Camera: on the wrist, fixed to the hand. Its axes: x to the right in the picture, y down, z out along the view.
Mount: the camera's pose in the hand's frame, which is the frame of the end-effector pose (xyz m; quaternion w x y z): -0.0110 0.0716 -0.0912 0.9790 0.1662 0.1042 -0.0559
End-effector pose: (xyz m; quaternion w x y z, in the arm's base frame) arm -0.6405 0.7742 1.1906 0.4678 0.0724 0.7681 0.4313
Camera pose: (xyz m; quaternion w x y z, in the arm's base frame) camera -0.7266 0.7585 1.2675 0.3900 0.0607 0.8764 0.2760
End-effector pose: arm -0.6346 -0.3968 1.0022 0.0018 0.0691 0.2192 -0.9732
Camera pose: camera -0.6091 -0.4229 0.8916 0.0870 -0.1571 -0.0569 0.9821
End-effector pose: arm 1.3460 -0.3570 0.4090 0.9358 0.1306 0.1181 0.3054
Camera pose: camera 1.2712 -0.2921 0.3477 0.8992 0.2450 0.2712 0.2407
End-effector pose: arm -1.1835 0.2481 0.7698 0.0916 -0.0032 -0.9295 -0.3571
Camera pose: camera -1.1523 0.2415 0.8818 0.1671 0.1013 -0.9600 -0.2006
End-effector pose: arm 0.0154 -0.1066 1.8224 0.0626 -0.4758 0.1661 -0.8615
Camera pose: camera -0.0589 -0.1501 1.7440 0.0749 -0.3749 -0.0006 -0.9240
